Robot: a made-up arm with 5 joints.
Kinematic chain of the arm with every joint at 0, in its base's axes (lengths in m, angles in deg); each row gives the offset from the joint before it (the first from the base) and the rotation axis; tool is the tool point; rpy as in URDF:
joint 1: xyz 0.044 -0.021 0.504 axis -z
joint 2: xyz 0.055 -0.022 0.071 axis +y
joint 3: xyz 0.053 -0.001 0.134 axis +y
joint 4: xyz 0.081 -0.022 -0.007 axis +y
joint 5: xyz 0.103 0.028 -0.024 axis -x
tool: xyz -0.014 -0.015 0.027 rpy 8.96 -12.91 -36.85
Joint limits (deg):
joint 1: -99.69..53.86
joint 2: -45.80..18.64
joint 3: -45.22..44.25
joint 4: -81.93..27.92
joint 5: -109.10..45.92
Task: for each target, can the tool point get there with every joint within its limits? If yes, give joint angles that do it. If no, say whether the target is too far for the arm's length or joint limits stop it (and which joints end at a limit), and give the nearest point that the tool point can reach.
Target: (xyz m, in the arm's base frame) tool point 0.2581 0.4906 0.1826
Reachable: no: too far | nearest point 0.1460 0.2227 0.5428 | short by 0.463 m
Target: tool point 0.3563 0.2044 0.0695
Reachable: no: too far | nearest point 0.2200 0.1060 0.5154 | short by 0.477 m
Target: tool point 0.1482 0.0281 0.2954
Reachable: no: joint limits stop it (at a limit: joint 2, joint 3, joint 5) | nearest point 0.1908 0.0482 0.5113 | short by 0.221 m
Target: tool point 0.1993 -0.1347 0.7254
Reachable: yes | joints 22.43 -36.99 33.28 -13.02 -39.92
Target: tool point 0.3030 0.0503 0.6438
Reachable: yes | joints -24.14 0.11 20.57 -3.83 -21.45
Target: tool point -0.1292 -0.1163 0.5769
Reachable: no: joint limits stop it (at a limit: joint 1, joint 2, joint 3, joint 4) | nearest point 0.0903 -0.1502 0.5214 | short by 0.229 m
